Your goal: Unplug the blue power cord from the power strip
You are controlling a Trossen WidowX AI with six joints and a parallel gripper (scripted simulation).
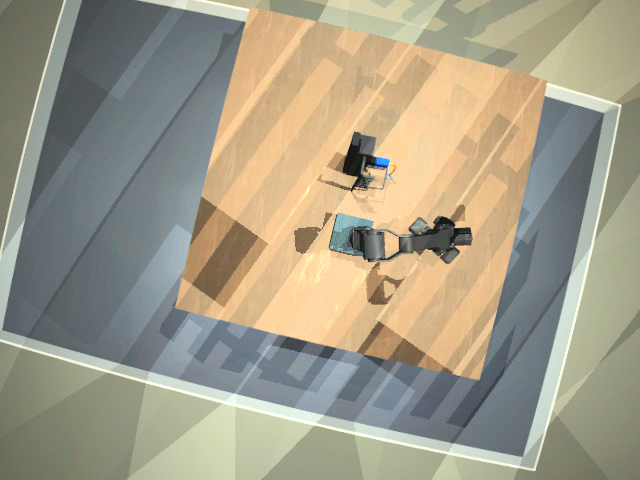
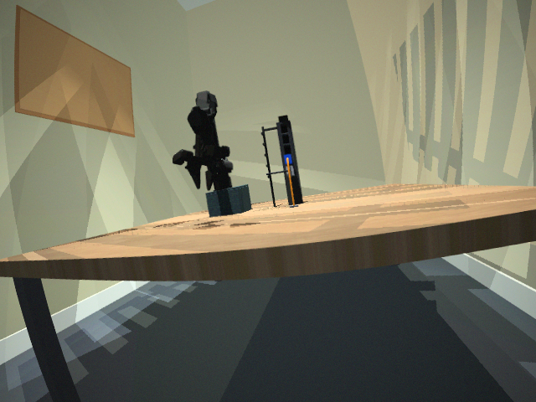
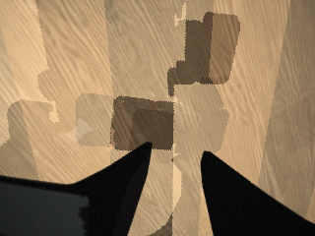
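The blue plug is 26 cm to the left of my gripper tip, 25 cm ahead of it and 8 cm above it.
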